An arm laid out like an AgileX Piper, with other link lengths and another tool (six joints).
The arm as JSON. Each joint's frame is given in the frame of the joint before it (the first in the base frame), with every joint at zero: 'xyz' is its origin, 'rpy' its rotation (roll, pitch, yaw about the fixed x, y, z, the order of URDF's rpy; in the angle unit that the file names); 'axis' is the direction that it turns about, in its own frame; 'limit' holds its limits. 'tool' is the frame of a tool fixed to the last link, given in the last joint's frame.
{
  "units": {
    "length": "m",
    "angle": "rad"
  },
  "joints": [
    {
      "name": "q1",
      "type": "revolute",
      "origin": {
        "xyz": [
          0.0,
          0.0,
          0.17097
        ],
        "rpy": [
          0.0,
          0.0,
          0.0
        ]
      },
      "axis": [
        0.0,
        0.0,
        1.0
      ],
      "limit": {
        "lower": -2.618,
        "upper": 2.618
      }
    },
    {
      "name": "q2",
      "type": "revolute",
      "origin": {
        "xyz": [
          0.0,
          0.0,
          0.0
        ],
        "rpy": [
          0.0,
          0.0,
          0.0
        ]
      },
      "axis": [
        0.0,
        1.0,
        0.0
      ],
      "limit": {
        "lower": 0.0,
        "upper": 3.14
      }
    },
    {
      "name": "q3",
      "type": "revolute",
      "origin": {
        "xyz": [
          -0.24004,
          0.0,
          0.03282
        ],
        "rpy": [
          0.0,
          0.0,
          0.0
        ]
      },
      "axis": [
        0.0,
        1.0,
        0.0
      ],
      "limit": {
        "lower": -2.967,
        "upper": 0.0
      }
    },
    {
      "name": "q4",
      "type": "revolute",
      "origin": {
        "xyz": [
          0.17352,
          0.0,
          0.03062
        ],
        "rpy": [
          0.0,
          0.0,
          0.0
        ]
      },
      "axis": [
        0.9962,
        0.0,
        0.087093
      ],
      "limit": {
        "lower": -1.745,
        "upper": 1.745
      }
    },
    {
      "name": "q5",
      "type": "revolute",
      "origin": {
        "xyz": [
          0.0,
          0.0,
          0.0
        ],
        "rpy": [
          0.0,
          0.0,
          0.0
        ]
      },
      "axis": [
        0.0,
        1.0,
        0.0
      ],
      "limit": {
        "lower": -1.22,
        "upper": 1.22
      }
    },
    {
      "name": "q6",
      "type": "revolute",
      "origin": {
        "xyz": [
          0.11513,
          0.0,
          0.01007
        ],
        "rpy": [
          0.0,
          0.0,
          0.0
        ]
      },
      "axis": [
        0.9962,
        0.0,
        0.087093
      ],
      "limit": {
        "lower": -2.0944,
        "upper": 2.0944
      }
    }
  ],
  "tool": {
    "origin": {
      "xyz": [
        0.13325,
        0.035,
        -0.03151
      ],
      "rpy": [
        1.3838,
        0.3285,
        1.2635
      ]
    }
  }
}
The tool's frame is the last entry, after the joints.
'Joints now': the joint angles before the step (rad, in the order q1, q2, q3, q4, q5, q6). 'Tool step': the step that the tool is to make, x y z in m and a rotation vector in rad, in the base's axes. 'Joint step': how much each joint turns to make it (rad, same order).
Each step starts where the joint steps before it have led.
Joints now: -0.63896, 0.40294, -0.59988, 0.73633, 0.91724, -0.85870
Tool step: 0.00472, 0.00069, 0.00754, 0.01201, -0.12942, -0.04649
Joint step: -0.00004, -0.12091, 0.08939, 0.06508, -0.09555, 0.00648
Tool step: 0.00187, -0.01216, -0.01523, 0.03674, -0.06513, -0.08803
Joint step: 0.00003, -0.11001, 0.14468, 0.01318, -0.12030, 0.03628
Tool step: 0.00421, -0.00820, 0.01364, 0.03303, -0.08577, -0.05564
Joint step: -0.00004, -0.03882, 0.02395, 0.02557, -0.07872, 0.04193
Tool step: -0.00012, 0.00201, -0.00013, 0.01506, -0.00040, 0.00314
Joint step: 0.00000, -0.00165, 0.00001, 0.00152, 0.00642, 0.01380
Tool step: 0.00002, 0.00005, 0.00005, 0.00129, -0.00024, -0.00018
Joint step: 0.00001, 0.00003, 0.00001, 0.00004, -0.00004, 0.00128
